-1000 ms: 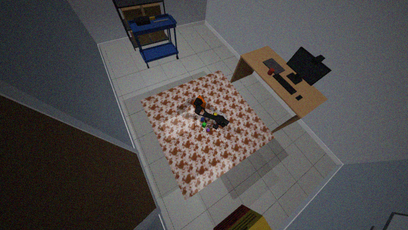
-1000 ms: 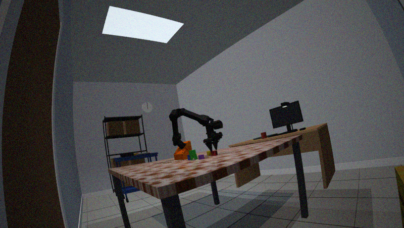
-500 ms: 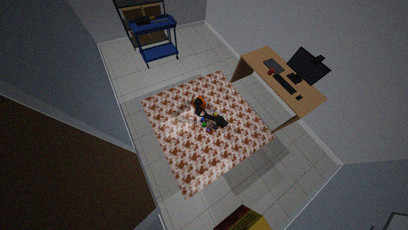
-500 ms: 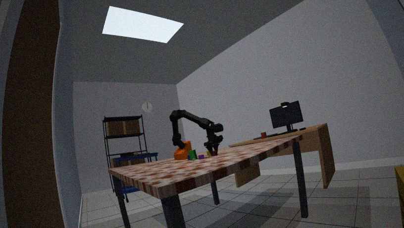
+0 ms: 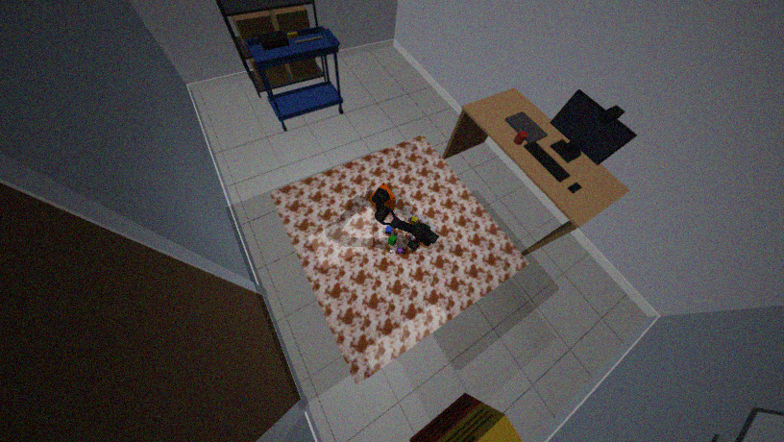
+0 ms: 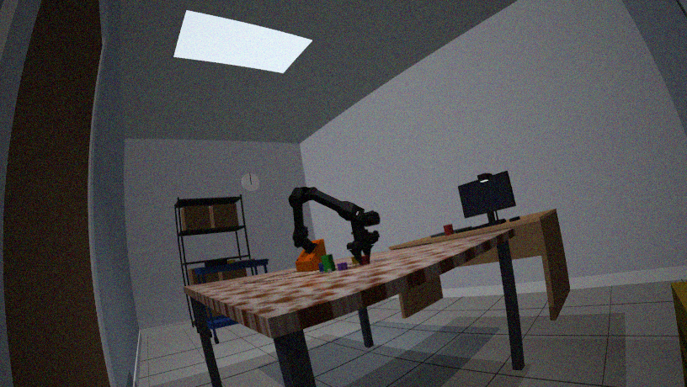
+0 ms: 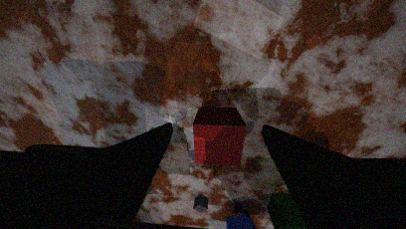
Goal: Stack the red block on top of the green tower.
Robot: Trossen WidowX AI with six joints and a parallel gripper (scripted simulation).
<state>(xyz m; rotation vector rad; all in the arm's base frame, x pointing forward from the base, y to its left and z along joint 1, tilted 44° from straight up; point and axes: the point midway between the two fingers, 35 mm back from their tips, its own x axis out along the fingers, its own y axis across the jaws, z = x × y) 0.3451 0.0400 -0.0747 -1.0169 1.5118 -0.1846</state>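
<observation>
The blue block is 14 cm behind my gripper tip, 13 cm to the right of it and 1 cm above it. Round my gripper tip: purple block: 1 cm ahead, 13 cm to the right, 1 cm above; yellow-green block: 14 cm behind, 5 cm to the left, 1 cm above; red block: 1 cm above.
</observation>
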